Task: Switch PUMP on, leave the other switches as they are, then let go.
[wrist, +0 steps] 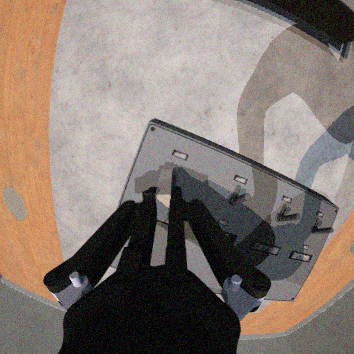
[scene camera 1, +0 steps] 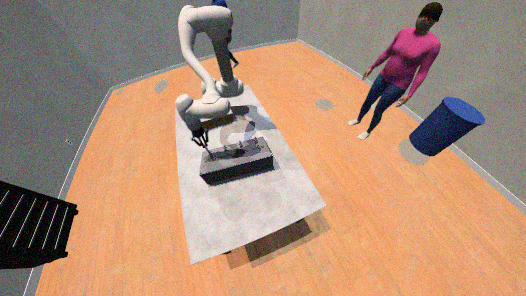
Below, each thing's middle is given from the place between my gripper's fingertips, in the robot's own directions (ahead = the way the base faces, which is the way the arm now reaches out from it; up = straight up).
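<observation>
Grey switch box (scene camera 1: 236,160): 6 cm below my hand, 7 cm ahead of it, 19 cm to the left of it.
</observation>
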